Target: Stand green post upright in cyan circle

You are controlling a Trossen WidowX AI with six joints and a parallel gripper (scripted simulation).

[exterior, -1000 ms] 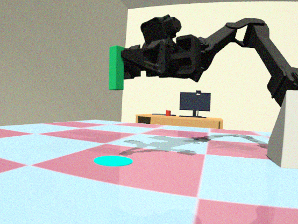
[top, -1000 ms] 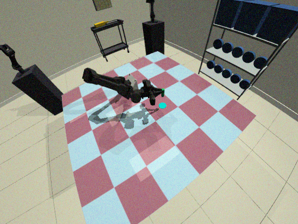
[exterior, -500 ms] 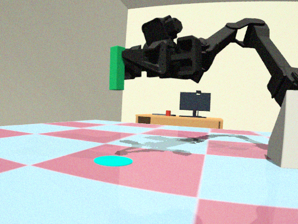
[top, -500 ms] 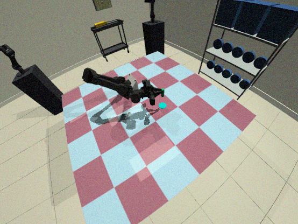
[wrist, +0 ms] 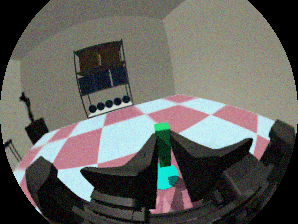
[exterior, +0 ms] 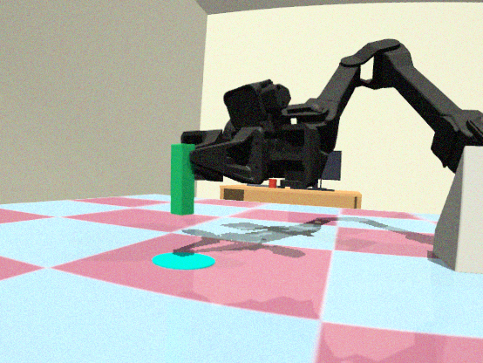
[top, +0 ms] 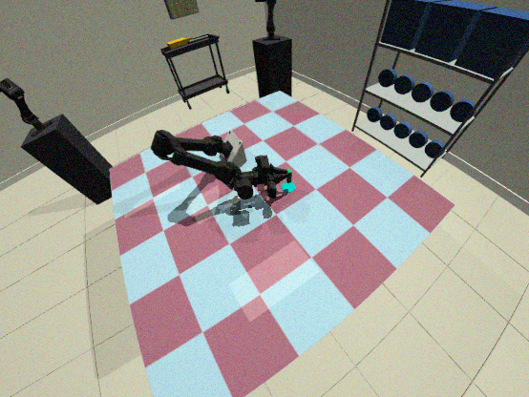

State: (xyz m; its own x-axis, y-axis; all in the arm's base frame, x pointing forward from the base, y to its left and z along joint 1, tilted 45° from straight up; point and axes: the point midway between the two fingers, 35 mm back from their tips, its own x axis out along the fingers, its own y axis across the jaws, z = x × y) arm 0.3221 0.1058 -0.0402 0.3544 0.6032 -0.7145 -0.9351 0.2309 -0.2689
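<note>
Right now my gripper tip is 100 mm above the cyan circle and 10 mm past it. Round my gripper tip: green post 20 mm below.
</note>
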